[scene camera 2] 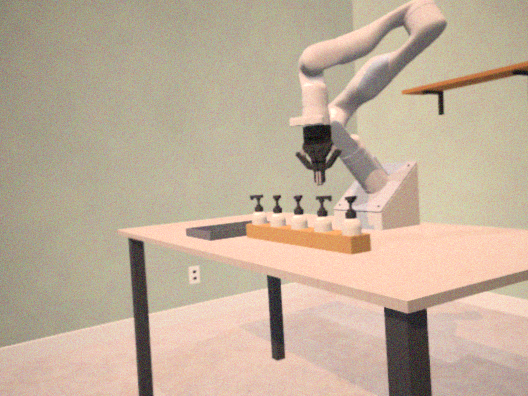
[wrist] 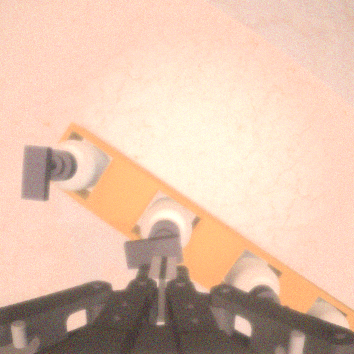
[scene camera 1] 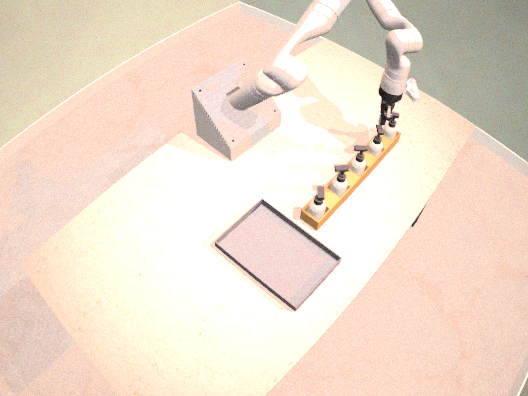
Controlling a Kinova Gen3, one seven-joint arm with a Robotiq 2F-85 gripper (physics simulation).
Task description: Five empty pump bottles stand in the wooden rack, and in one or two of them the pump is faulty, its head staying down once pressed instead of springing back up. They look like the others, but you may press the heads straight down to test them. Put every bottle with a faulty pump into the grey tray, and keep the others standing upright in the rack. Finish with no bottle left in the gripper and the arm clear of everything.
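Frame: origin at the arm's base, x ahead, y left, z up, level; centimetres.
Seen in the pictures: gripper, fingertip midpoint: (scene camera 2: 320, 185) (wrist: 163, 271) (scene camera 1: 381, 124); arm's base, origin of the base link: (scene camera 2: 376, 184) (scene camera 1: 240, 97).
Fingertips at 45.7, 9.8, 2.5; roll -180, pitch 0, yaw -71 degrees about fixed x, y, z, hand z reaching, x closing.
Note:
Offsets run from my fingertips to a thing's top centre, as dx, dy, dz.
Five white pump bottles with dark heads stand upright in the wooden rack (scene camera 1: 309, 218) (scene camera 2: 360, 244) (wrist: 120, 195). All five heads look raised in scene camera 2. My gripper (scene camera 1: 383, 121) (scene camera 2: 319, 180) (wrist: 163, 271) is shut and empty, pointing down, a little above the head of the fourth bottle @[+0.1, +0.4, -3.0] (scene camera 1: 376, 146) (scene camera 2: 323, 223) (wrist: 170, 215), counted from the tray end. The fifth bottle @[+2.6, +11.2, -3.0] (scene camera 1: 392, 131) (scene camera 2: 351, 226) (wrist: 87, 165) is at the far end. The nearest to the tray is the first bottle @[-7.8, -31.6, -3.0] (scene camera 1: 317, 208) (scene camera 2: 259, 217). The grey tray @[-11.9, -48.1, -14.0] (scene camera 1: 275, 255) (scene camera 2: 220, 231) holds no bottle.
The robot's base block (scene camera 1: 212, 120) (scene camera 2: 400, 202) stands on the table, to one side of the rack. The tray lies close to the rack's near end in scene camera 1. A wooden wall shelf (scene camera 2: 465, 81) is at the right in scene camera 2.

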